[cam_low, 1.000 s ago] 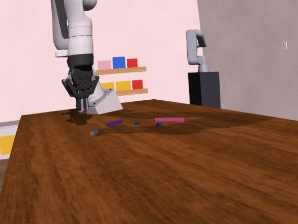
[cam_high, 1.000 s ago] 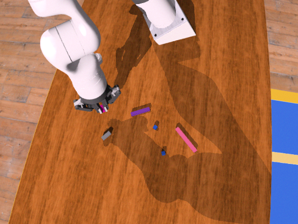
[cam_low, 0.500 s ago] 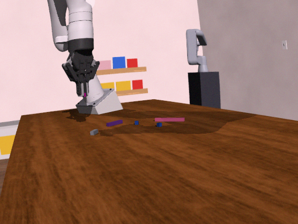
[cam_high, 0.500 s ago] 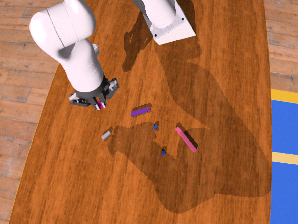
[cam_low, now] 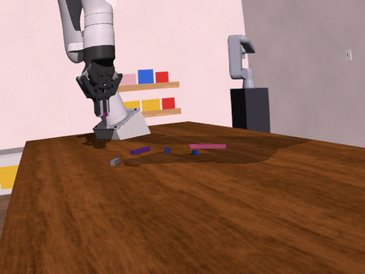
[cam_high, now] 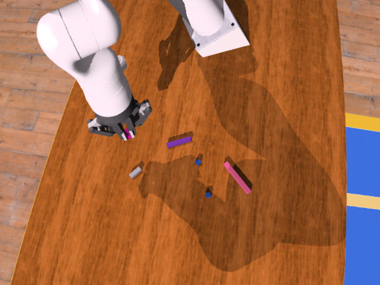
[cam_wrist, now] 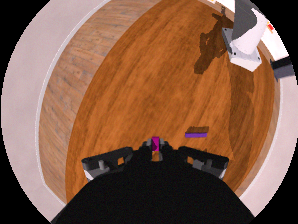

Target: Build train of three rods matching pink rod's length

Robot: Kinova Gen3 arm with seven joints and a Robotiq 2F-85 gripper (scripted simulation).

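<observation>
My hand is 110 mm above the purple rod, 100 mm to the right of it and 50 mm past it. From my hand the other things lie so: small blue rod (190 mm to the left, 110 mm below, 70 mm ahead); magenta rod (10 mm below); grey rod (110 mm below, 50 mm ahead, 10 mm to the left).
</observation>
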